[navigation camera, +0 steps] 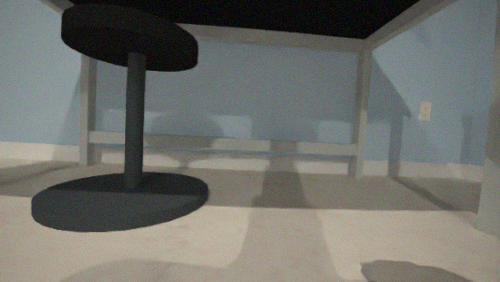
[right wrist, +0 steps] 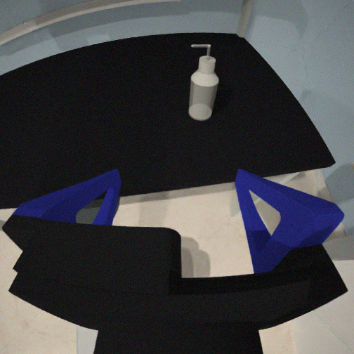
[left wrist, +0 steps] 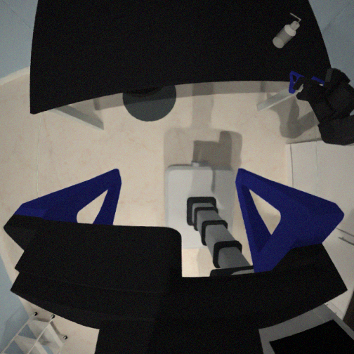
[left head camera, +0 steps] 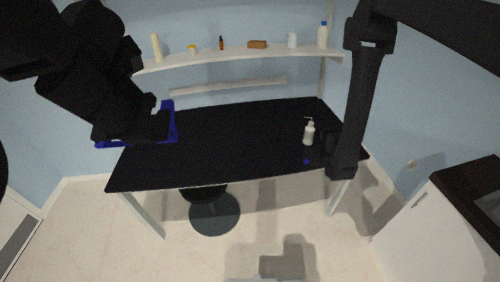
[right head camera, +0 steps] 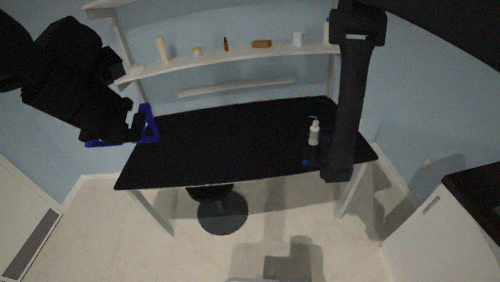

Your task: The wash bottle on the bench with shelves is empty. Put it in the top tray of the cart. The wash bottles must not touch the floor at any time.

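Frame: origin at the left arm's base, x right, y ahead, z up, level; metres.
Seen in the pictures: left gripper, fingertip midpoint: (left head camera: 154, 140) (right head camera: 139, 140); right gripper, fingertip midpoint: (left head camera: 315, 150).
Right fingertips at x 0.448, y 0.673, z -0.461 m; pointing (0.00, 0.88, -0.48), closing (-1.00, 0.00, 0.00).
Pixels of each thing's middle, then the offset from my right fingertips to it. "pt": a spot on its surface instead. Level surfaces: height alone.
- wash bottle, body centre: (right head camera: 313, 129) (left head camera: 308, 129) dy +0.278, dx +0.052, dz -0.100 m
- black bench top, surface height: dz -0.187 m
- white cabinet, surface spot: (right head camera: 440, 230) (left head camera: 428, 223) pt dy -0.296, dx +0.617, dz -0.275 m
The wash bottle (left head camera: 309, 134) (right head camera: 314, 134) (left wrist: 285, 36) (right wrist: 203, 92), white-topped with a translucent body and bent spout, stands upright on the black bench top (left head camera: 225, 140) (right head camera: 235, 140) (left wrist: 160, 40) (right wrist: 125, 100), near its right end. My right gripper (left wrist: 301, 74) (right wrist: 177, 175) is open and empty, near the bench's front edge, on the near side of the bottle; the arm partly hides it in the head views. My left gripper (left wrist: 178, 174) is open and empty, away from the bottle. A pale frame with trays (left wrist: 46, 330), possibly the cart, partly shows at the lower left of the left wrist view.
A wall shelf (left head camera: 225, 56) (right head camera: 230, 56) above the bench holds several bottles and containers. A stool (left head camera: 214, 215) (right head camera: 222, 214) (navigation camera: 120, 207) stands under the bench front. A white cabinet (left head camera: 425, 220) (right head camera: 440, 230) with a dark top (left head camera: 462, 182) stands at the right.
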